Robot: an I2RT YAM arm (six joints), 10 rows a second.
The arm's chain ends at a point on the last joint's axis. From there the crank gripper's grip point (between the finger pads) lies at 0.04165 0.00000 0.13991 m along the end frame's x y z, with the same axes.
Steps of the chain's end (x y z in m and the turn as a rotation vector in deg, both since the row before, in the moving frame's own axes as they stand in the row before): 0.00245, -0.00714, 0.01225, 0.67, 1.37, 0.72; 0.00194, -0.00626, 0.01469, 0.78, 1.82, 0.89; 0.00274, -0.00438, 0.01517, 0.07, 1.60, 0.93; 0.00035, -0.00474, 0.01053, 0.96, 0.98, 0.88; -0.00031, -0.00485, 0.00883, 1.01, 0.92, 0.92; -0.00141, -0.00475, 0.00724, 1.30, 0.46, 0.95; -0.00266, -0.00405, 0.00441, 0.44, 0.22, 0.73; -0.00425, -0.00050, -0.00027, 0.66, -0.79, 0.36; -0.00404, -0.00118, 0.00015, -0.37, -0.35, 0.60
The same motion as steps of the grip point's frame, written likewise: 0.00579, -0.00823, 0.01121, 0.67, 1.37, 0.72; 0.00637, -0.00747, 0.01329, 0.78, 1.82, 0.89; 0.00663, -0.00384, 0.01395, 0.07, 1.60, 0.93; 0.00275, -0.00642, 0.00978, 0.96, 0.98, 0.88; 0.00195, -0.00662, 0.00813, 1.01, 0.92, 0.92; -0.00027, -0.00722, 0.00687, 1.30, 0.46, 0.95; -0.00212, -0.00459, 0.00425, 0.44, 0.22, 0.73; -0.00618, -0.00186, 0.00028, 0.66, -0.79, 0.36; -0.00490, 0.00016, 0.00040, -0.37, -0.35, 0.60
